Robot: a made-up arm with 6 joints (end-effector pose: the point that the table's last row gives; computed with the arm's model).
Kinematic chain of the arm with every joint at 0, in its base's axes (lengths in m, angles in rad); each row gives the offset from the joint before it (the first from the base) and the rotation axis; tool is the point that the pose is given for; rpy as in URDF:
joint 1: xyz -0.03 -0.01 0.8 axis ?
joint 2: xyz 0.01 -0.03 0 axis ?
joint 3: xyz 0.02 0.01 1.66 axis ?
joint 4: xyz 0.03 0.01 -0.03 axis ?
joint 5: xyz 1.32 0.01 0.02 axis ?
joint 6: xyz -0.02 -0.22 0 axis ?
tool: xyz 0 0 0.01 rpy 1.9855 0.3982 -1.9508
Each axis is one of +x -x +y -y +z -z.
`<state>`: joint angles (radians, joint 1 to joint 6).
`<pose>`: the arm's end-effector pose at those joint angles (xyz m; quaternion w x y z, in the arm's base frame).
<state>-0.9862 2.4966 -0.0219 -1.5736 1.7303 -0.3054</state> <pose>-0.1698 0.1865 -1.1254 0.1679 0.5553 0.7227 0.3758</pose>
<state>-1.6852 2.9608 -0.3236 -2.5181 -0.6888 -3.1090</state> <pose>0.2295 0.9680 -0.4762 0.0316 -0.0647 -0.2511 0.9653</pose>
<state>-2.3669 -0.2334 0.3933 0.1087 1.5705 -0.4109</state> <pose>-0.7114 -0.3653 3.2005 0.0780 0.0564 -0.8937 0.4382</pose>
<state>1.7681 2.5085 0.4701 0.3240 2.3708 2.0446</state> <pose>0.0858 0.4189 -1.7902 0.0281 0.8241 -0.3430 0.4499</pose>
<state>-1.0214 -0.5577 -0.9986 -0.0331 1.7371 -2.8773</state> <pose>-0.0287 -0.4383 1.6057 0.3295 -0.8563 -0.2958 0.2658</pose>
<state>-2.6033 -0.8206 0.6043 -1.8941 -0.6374 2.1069</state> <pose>0.6452 0.3610 3.2297 0.2036 -0.3373 -0.9020 0.1765</pose>
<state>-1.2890 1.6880 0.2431 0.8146 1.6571 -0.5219</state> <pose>0.3604 -1.9269 -0.7306 0.1384 -0.4968 0.6230 0.5882</pose>
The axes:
joint 1: +z
joint 2: +y
joint 3: -y
joint 4: -x
joint 5: -y
joint 6: -x

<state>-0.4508 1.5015 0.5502 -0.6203 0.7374 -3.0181</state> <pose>1.9806 -1.1848 -0.2866 0.8224 -0.2337 -0.4625 0.2349</pose>
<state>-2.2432 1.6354 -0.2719 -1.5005 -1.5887 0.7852</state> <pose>-0.7031 -0.7527 -0.5326 0.6851 -0.4013 -0.2874 0.5357</pose>
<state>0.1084 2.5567 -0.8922 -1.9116 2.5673 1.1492</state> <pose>-0.3576 0.0064 0.0285 0.6908 -0.2498 -0.4628 0.4963</pose>
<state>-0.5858 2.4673 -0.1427 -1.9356 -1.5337 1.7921</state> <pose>-0.2230 0.1470 -0.9926 0.1133 -0.1316 -0.2607 0.9497</pose>
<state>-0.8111 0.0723 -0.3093 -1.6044 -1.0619 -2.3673</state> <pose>0.8357 -0.9746 1.7273 0.5748 0.2776 -0.7106 0.2960</pose>
